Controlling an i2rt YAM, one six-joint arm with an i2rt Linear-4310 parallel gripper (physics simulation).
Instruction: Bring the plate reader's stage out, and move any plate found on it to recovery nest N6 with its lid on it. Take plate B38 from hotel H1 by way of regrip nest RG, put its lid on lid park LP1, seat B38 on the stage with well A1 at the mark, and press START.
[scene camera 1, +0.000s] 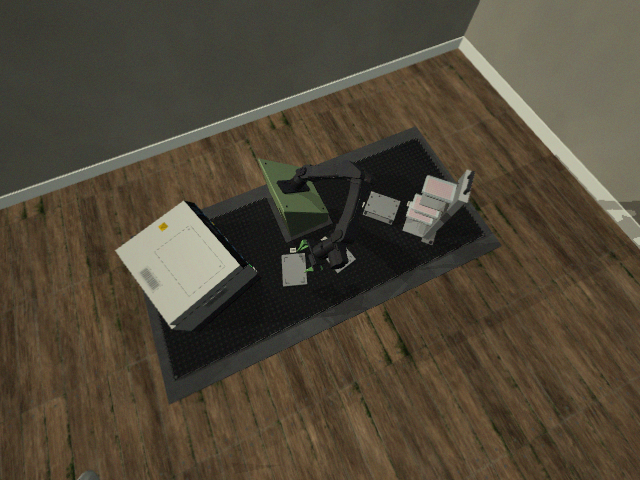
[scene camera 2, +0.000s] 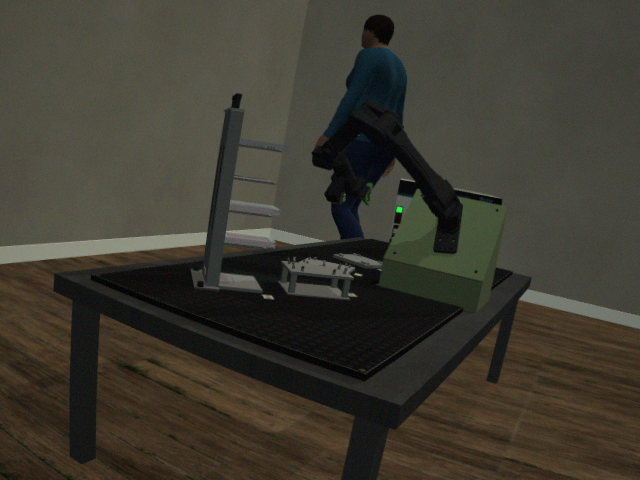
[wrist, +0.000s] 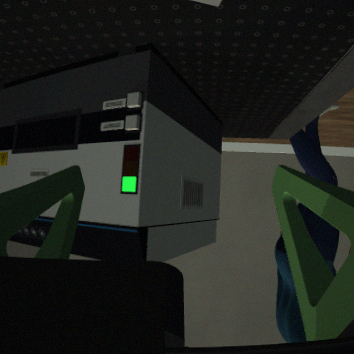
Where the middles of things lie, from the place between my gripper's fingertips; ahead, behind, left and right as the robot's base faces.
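Relative to the grey nest plate (scene camera 1: 293, 265), my hand is 3 cm to the left of it, 5 cm past it and 20 cm above it.
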